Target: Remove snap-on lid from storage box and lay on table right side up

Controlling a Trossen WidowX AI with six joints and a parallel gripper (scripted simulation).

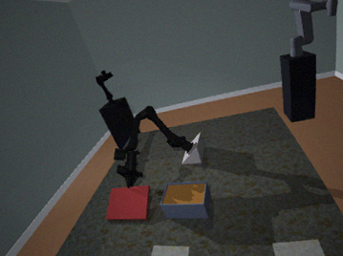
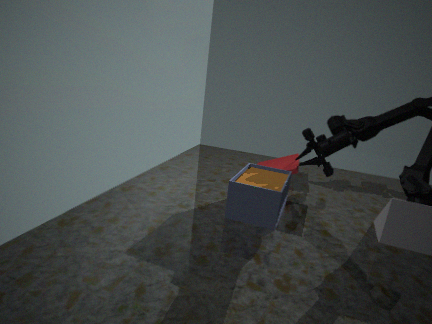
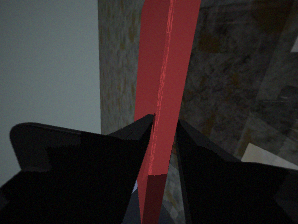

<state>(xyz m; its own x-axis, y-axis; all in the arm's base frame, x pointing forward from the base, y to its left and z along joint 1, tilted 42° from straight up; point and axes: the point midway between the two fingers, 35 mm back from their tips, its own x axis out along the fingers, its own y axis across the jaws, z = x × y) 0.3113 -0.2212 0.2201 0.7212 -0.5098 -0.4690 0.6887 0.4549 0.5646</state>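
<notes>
My gripper tip is now 8 cm short of the lid and 3 cm above it. Also, from my gripper tip: storage box: 33 cm to the left, 9 cm ahead, 2 cm below.
</notes>
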